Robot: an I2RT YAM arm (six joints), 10 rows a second.
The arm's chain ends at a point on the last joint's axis. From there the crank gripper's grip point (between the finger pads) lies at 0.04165 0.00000 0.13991 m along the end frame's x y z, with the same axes.
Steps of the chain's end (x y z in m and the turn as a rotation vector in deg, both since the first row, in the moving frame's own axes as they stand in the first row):
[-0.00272, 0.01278, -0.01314, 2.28, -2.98, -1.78]
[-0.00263, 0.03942, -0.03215, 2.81, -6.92, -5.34]
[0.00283, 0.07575, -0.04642, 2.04, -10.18, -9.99]
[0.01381, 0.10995, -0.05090, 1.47, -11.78, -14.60]
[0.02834, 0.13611, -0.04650, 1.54, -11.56, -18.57]
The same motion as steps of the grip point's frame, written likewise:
[-0.01015, 0.00599, -0.01130, 2.28, -2.98, -1.78]
[-0.02026, 0.02939, -0.02842, 2.81, -6.92, -5.34]
[-0.02348, 0.06566, -0.04151, 2.04, -10.18, -9.99]
[-0.01711, 0.09952, -0.04560, 1.47, -11.78, -14.60]
[-0.00280, 0.12368, -0.04134, 1.54, -11.56, -18.57]

